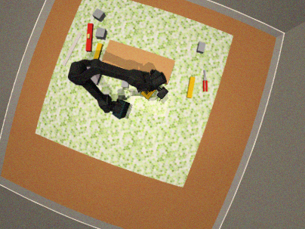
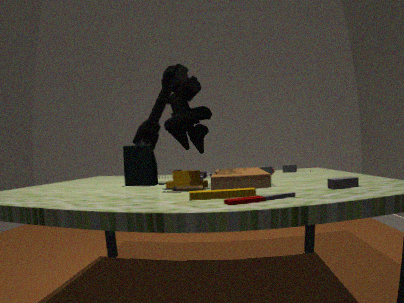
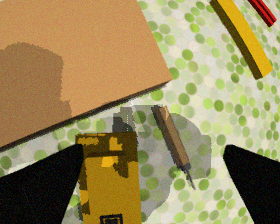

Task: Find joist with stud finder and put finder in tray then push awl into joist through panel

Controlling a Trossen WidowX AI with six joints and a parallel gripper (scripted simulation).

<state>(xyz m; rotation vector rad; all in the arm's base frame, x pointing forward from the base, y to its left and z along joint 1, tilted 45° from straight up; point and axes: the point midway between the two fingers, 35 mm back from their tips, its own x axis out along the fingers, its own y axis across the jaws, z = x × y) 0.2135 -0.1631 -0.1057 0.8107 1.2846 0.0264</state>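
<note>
My gripper tip is now 50 mm past the yellow stud finder, 50 mm to the right of it and 70 mm above it. Also, from my gripper tip: grey tray 60 mm behind, 520 mm to the left, 100 mm below; then indicator light 70 mm behind, 60 mm to the left, 60 mm below; then awl 50 mm behind, 50 mm to the right, 110 mm below.
</note>
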